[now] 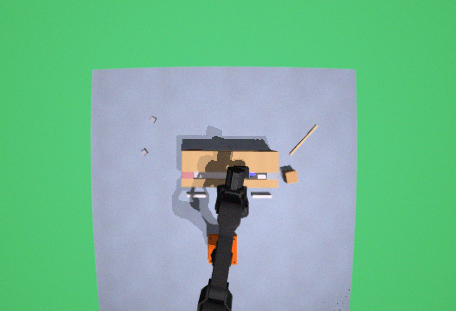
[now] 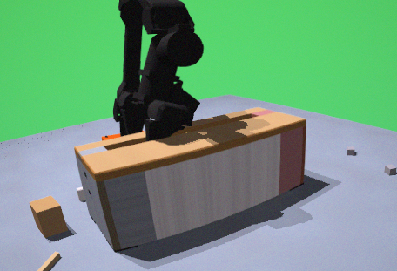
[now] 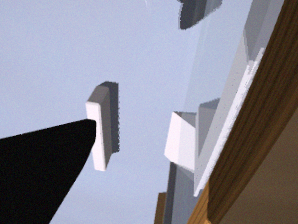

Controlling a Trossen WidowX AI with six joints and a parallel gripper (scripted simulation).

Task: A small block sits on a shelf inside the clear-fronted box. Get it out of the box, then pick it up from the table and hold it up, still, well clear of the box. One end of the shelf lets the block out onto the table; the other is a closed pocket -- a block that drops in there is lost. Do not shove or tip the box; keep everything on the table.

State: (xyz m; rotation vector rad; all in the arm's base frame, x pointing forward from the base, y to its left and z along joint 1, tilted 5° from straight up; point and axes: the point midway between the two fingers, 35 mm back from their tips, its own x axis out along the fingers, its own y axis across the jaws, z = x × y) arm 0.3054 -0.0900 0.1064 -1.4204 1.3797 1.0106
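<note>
Now: gripper tip 6 cm short of the blue block and 2 cm to the left of it. The rest, counted from my gripper tip: tan-topped box 4 cm ahead, 7 cm to the left, 2 cm below; tan cube 2 cm ahead, 21 cm to the right, 6 cm below; thin wooden stick 19 cm ahead, 28 cm to the right, 8 cm below.
</note>
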